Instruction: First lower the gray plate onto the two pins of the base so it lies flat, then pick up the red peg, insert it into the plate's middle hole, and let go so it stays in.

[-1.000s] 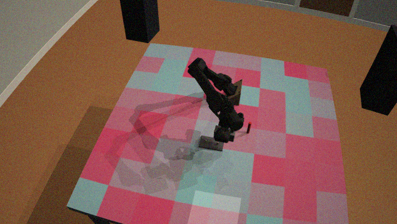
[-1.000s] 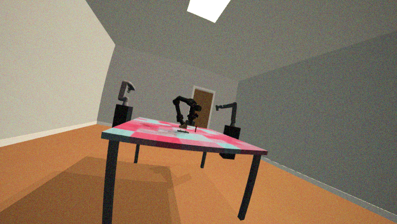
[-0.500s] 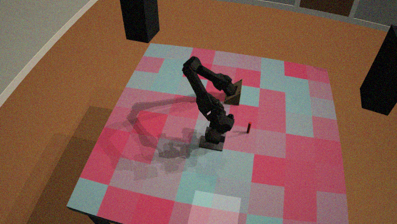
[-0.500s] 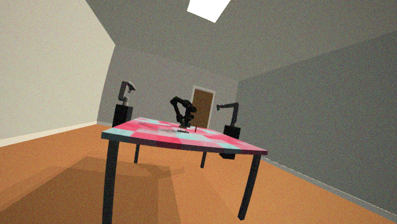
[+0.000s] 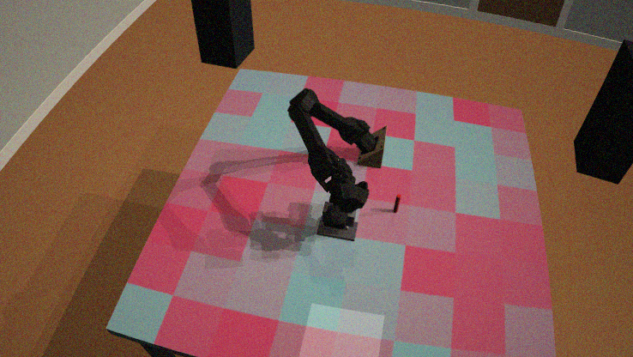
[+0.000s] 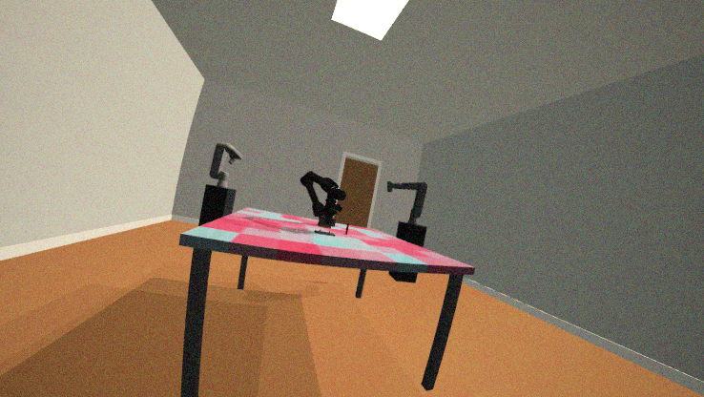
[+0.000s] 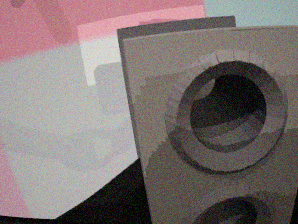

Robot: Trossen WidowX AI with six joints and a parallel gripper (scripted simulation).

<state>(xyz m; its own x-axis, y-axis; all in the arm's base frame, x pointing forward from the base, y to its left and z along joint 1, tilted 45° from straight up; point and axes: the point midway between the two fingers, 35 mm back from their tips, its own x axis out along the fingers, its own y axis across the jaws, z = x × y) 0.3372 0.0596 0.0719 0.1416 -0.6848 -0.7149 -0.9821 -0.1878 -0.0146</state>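
Right now the dark base is 50 mm below my gripper tip. Round my gripper tip: gray plate (30 mm above); then red peg (160 mm to the left, 130 mm behind, 20 mm below).
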